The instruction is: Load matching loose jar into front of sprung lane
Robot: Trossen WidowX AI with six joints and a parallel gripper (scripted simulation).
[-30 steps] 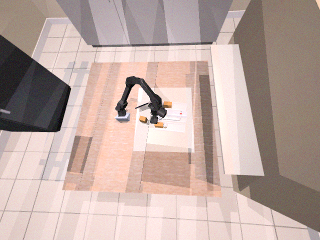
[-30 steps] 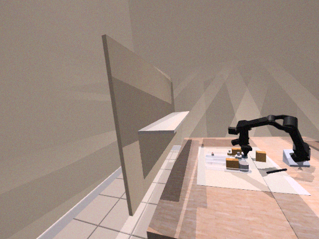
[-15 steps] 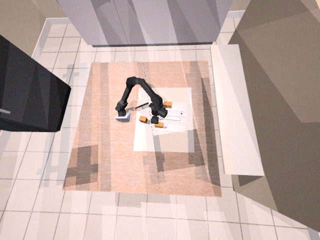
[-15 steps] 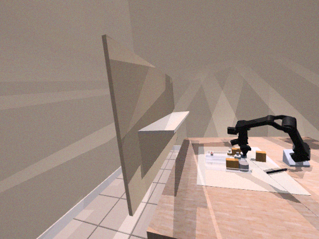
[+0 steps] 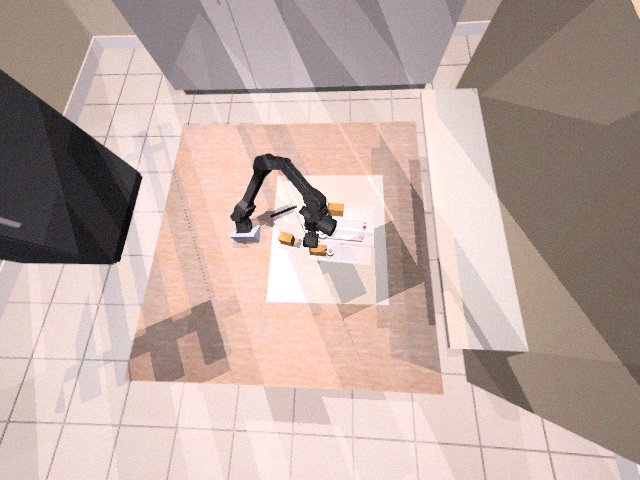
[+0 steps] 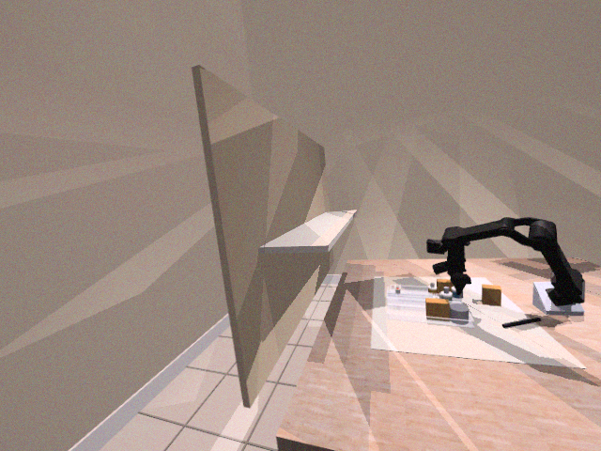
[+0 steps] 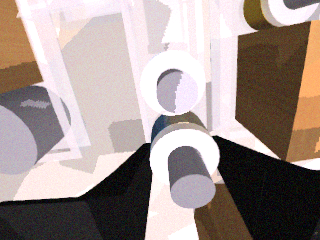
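The clear pusher lane lies 16 cm ahead of my gripper tip, 1 cm to the right of it and 4 cm below it. Also, from my gripper tip: red mark (23 cm ahead, 1 cm to the right, 2 cm above); wall shelf (51 cm ahead, 6 cm to the right, 31 cm above); black stick (14 cm behind, 15 cm to the left, 5 cm below).
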